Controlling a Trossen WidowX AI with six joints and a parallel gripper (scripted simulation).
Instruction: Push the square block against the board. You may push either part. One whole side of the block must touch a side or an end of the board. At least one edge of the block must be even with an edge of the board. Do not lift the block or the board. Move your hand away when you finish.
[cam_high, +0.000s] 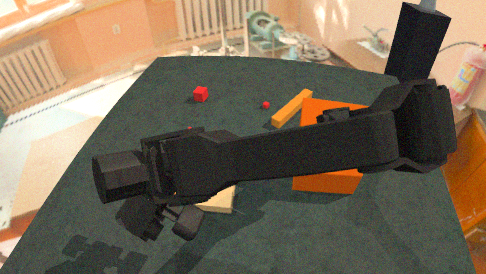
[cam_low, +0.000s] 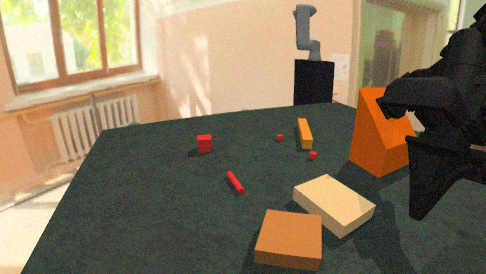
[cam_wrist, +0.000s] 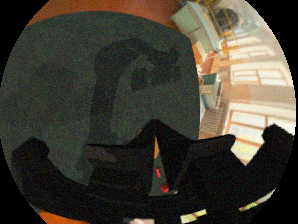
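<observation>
The board lies 18 cm to the right of my gripper tip, 13 cm below it and 10 cm behind it. From my gripper tip the other things lie so: square block (15 cm to the right, 13 cm below, 3 cm ahead); then red cube (57 cm to the right, 13 cm below, 3 cm ahead); then red stick (36 cm to the right, 14 cm below, 3 cm ahead).
</observation>
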